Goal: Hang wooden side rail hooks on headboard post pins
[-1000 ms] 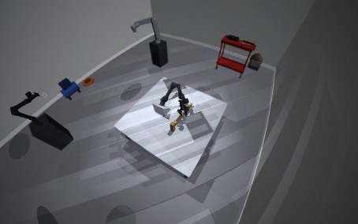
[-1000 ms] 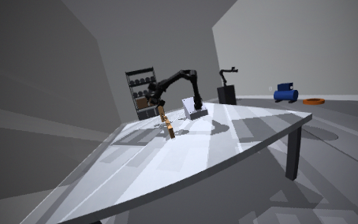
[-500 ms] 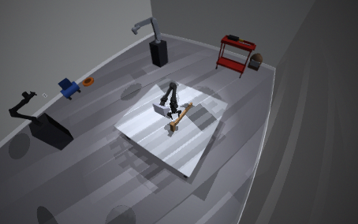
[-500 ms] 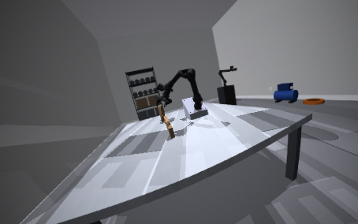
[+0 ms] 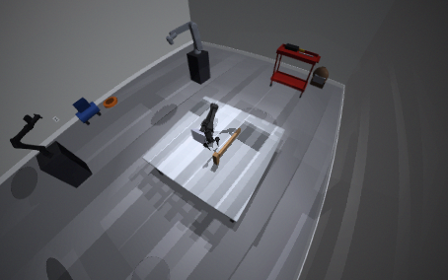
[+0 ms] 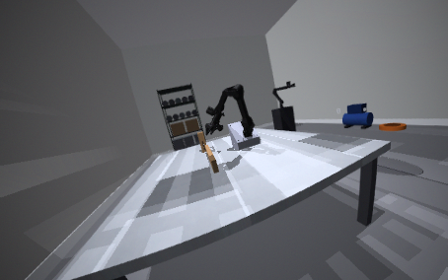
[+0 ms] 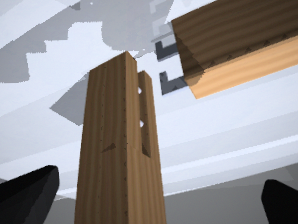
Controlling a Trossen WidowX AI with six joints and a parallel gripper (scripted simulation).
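My gripper tip is now 7 cm short of the wooden headboard post, 6 cm to the left of it and 6 cm above it.
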